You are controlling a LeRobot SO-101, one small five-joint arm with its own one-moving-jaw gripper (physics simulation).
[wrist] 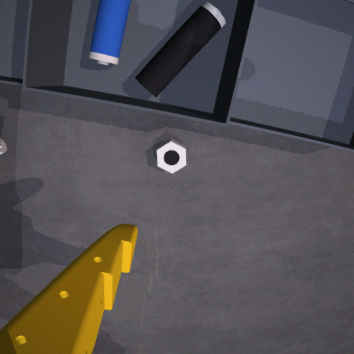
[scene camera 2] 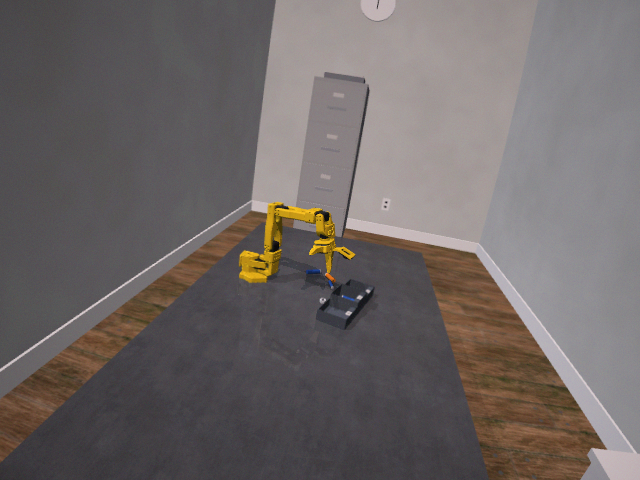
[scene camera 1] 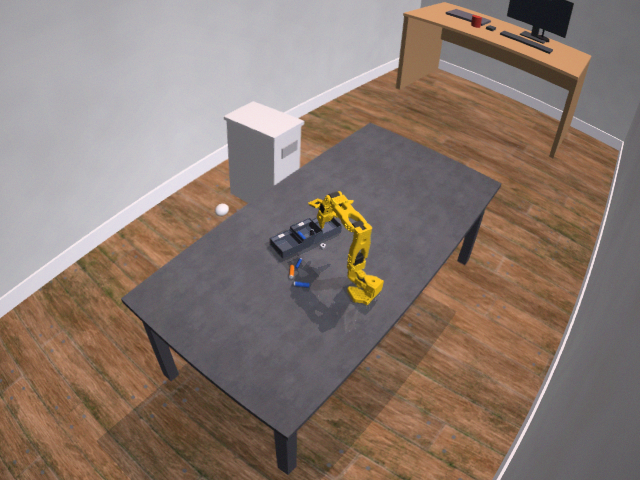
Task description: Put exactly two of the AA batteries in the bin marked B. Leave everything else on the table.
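Pixels of known places: end effector, tool point: (wrist: pixel 134 242) (scene camera 2: pixel 328 271) (scene camera 1: pixel 322 227); arm's base, origin of the base link: (scene camera 2: pixel 261 277) (scene camera 1: pixel 359 289).
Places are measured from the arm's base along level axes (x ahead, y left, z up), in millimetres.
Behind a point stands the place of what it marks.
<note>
A blue battery (scene camera 1: pixel 300 235) {z 19, x 295, y -60 mm} (scene camera 2: pixel 348 298) {z 20, x 284, y -64 mm} (wrist: pixel 110 30) {z 21, x 277, y -61 mm} and a black battery (scene camera 1: pixel 312 231) {z 21, x 275, y -102 mm} (wrist: pixel 181 50) {z 21, x 265, y -92 mm} with a pale end lie apart in bin B (wrist: pixel 50 45) {z 26, x 274, y -34 mm}, the middle compartment of the dark tray; its letter cannot be read now. Outside the tray lie an orange battery (scene camera 1: pixel 292 271) {z 13, x 209, y 88 mm} (scene camera 2: pixel 330 277) {z 12, x 214, y 78 mm}, a small blue battery (scene camera 1: pixel 298 262) {z 10, x 222, y 40 mm} (scene camera 2: pixel 330 284) {z 8, x 220, y 33 mm} and another blue battery (scene camera 1: pixel 301 284) {z 12, x 150, y 112 mm} (scene camera 2: pixel 313 271) {z 11, x 152, y 102 mm}. My gripper (scene camera 1: pixel 315 214) (scene camera 2: pixel 341 263) is fully open and empty, above the table on the arm's side of the tray. In the wrist view its fixed jaw shows; the moving jaw is out of the picture.
A white hex nut (scene camera 1: pixel 323 245) {z 7, x 209, y -82 mm} (scene camera 2: pixel 322 300) {z 9, x 211, y -88 mm} (wrist: pixel 171 169) {z 8, x 204, y -81 mm} lies on the table (scene camera 1: pixel 222 330) {z 0, x 220, y 414 mm} (scene camera 2: pixel 258 392) {z 0, x 145, y -509 mm} close to the near wall of the tray (scene camera 1: pixel 281 250) {z 30, x 289, y 49 mm} (scene camera 2: pixel 330 317) {z 22, x 246, y -199 mm}. Side compartments flank the middle one. A pale rounded end shows at the wrist view's left edge.
</note>
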